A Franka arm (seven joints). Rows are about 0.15 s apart.
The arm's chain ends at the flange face. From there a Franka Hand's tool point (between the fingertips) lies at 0.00 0.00 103.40 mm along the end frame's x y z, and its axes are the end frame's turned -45 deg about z.
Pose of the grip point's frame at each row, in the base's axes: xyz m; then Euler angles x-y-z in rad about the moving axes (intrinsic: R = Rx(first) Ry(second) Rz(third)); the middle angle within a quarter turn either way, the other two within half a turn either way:
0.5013 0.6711 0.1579 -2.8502 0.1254 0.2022
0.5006 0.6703 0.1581 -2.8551 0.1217 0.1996
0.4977 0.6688 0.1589 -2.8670 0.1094 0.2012
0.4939 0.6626 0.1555 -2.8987 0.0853 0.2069
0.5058 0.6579 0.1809 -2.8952 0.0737 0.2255
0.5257 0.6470 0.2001 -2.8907 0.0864 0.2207
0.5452 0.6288 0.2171 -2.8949 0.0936 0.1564
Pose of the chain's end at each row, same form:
0.4884 0.6416 0.2562 -2.8502 0.1254 0.9876
0.4880 0.6413 0.2566 -2.8551 0.1217 0.9850
0.4864 0.6409 0.2578 -2.8670 0.1094 0.9866
0.4851 0.6378 0.2555 -2.8987 0.0853 0.9923
0.4982 0.6327 0.2809 -2.8952 0.0737 1.0109
0.5168 0.6214 0.2999 -2.8907 0.0864 1.0061
0.5355 0.6037 0.3169 -2.8949 0.0936 0.9418

